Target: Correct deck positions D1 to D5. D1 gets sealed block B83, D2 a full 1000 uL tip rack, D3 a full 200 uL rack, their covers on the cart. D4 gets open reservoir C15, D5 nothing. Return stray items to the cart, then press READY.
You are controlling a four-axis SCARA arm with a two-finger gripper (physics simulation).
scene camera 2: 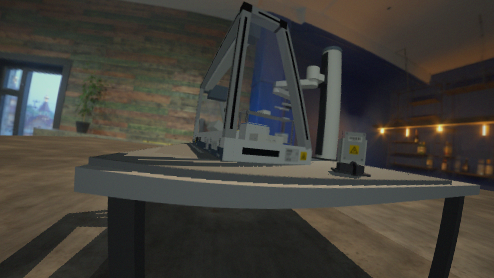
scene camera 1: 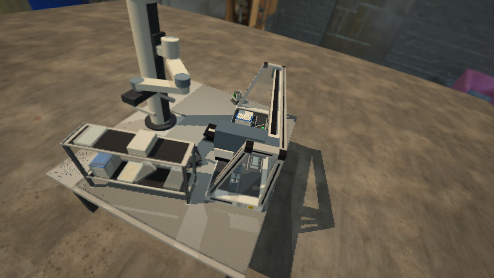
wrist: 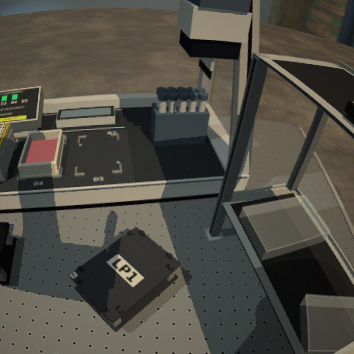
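My gripper [scene camera 1: 164,107] is open and empty, high beside the column; its fingers do not show in the wrist view. In the wrist view, an open reservoir [wrist: 42,151] with a red inside sits at D4, and D5 [wrist: 98,155] is empty. Part of a yellow-edged tip rack [wrist: 5,150] shows left of it. A blue-edged rack [scene camera 1: 245,116] stands on the deck. D1's contents cannot be made out. The cart [scene camera 1: 187,185] [wrist: 236,150] holds a white block [scene camera 1: 142,142], a blue box [scene camera 1: 102,164], a cream item [scene camera 1: 131,171] and translucent covers [wrist: 285,225] [wrist: 327,322].
A black LP1 stand [wrist: 142,295] lies on the table between deck and cart. A tube rack [wrist: 180,125] stands right of D5. The status panel [wrist: 22,111] shows green lamps over D3 and D4. A small upright box [scene camera 1: 236,96] [scene camera 2: 353,145] stands at the table's far end. Frame posts rise around the deck.
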